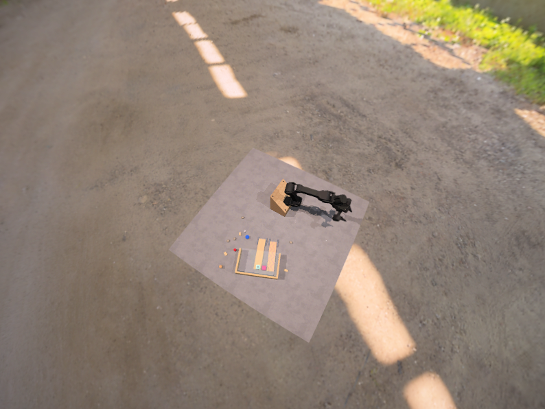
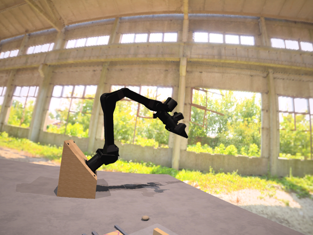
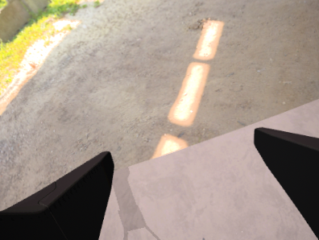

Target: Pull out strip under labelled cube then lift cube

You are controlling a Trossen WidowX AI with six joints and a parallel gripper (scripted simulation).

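The blue piece lies 660 mm to the right of my gripper tip, 370 mm ahead of it and 310 mm below it. The rest, counted from my gripper tip: red piece (690 mm to the right, 510 mm ahead, 310 mm below).
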